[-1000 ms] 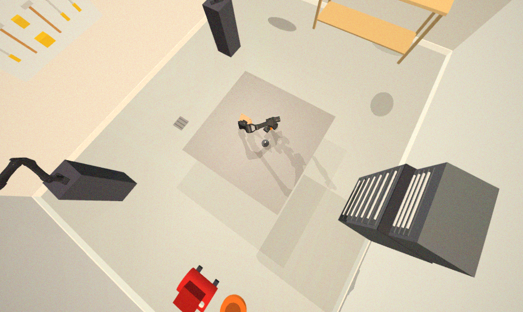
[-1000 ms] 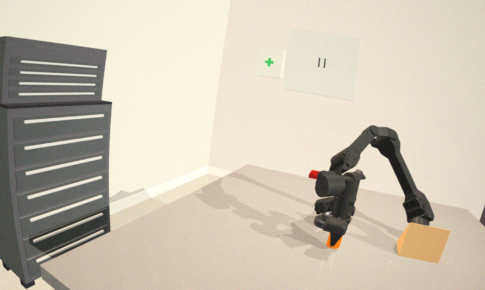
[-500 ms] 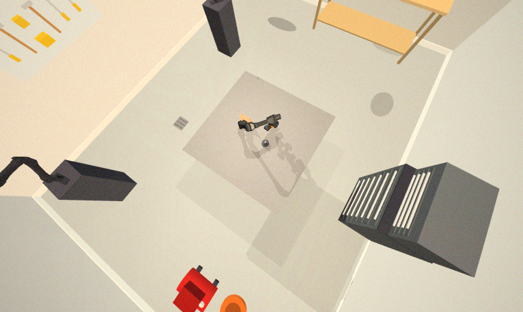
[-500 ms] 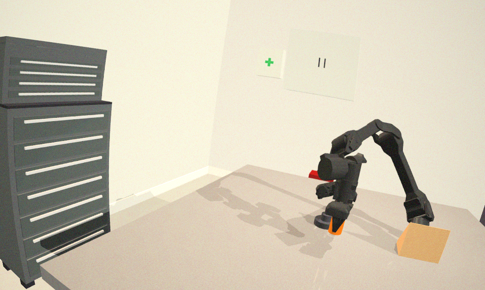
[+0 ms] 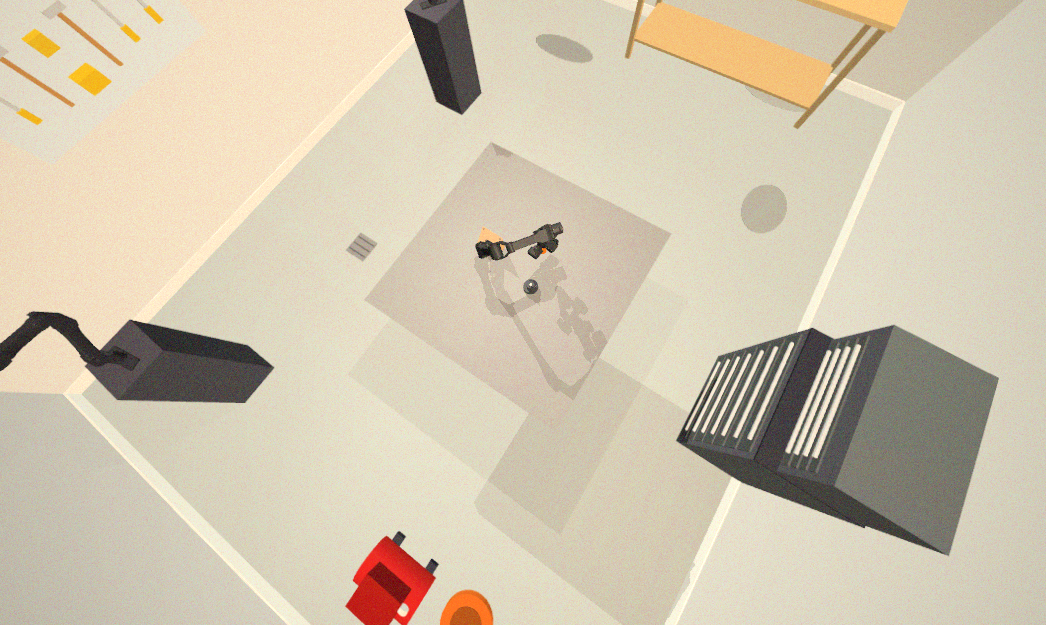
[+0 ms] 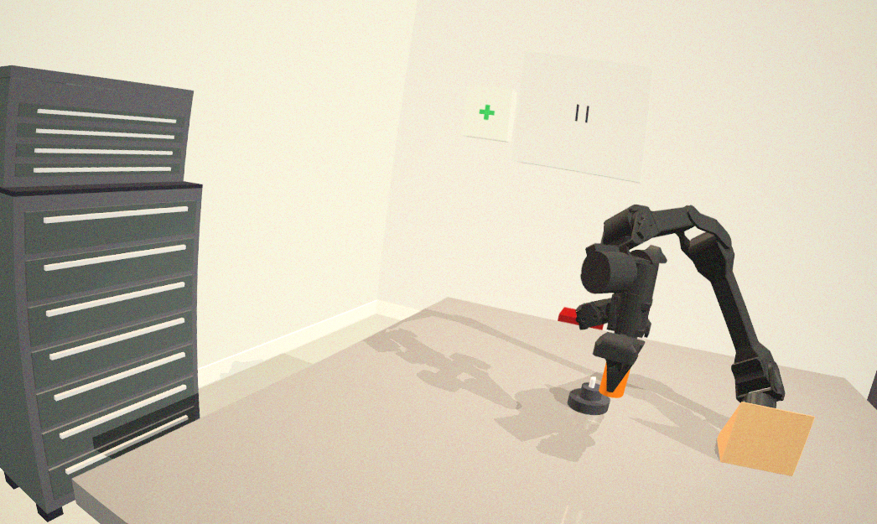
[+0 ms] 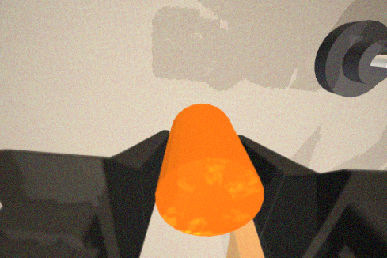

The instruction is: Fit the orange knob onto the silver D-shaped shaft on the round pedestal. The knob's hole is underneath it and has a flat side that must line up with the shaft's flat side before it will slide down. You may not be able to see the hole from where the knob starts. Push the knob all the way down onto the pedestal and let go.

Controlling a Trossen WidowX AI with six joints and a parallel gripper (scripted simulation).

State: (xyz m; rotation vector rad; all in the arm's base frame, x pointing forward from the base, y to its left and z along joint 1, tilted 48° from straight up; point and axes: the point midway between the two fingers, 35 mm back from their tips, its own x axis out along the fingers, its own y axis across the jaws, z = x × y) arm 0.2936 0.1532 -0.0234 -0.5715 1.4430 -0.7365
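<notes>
Right now my gripper tip is 4 cm short of the dark round pedestal, 19 cm to the left of it and 9 cm above it. Also, from my gripper tip: orange knob: 3 cm above.
</notes>
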